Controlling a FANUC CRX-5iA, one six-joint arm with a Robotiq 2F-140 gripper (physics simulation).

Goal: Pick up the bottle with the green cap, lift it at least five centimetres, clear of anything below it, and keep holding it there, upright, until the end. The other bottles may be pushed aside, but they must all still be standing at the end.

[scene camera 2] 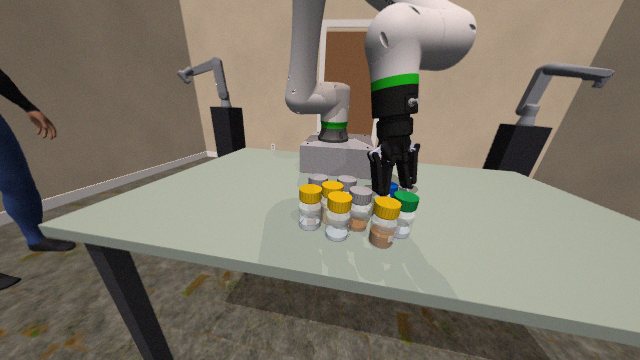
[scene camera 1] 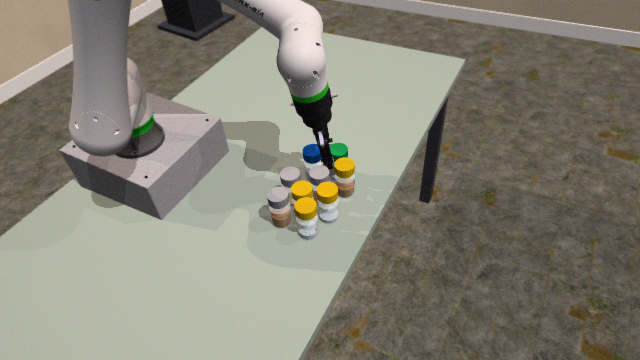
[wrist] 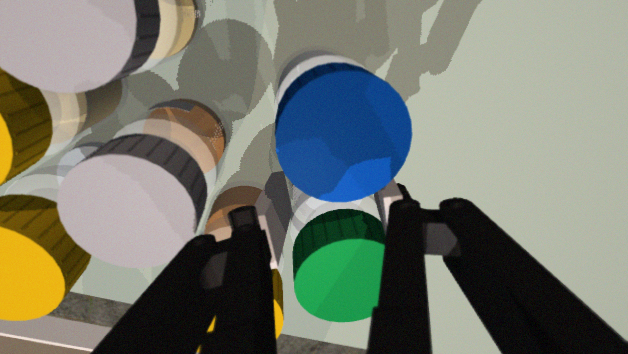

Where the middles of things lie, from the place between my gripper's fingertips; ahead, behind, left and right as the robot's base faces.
I see the blue-capped bottle (wrist: 342,134) 4 cm behind my hand, 3 cm to the right of it and 1 cm above it. Round my hand: yellow-capped bottle (scene camera 2: 383,225) (7 cm ahead, 3 cm to the right, 1 cm above); green-capped bottle (scene camera 2: 409,201) (2 cm ahead, 1 cm to the left, 1 cm above).
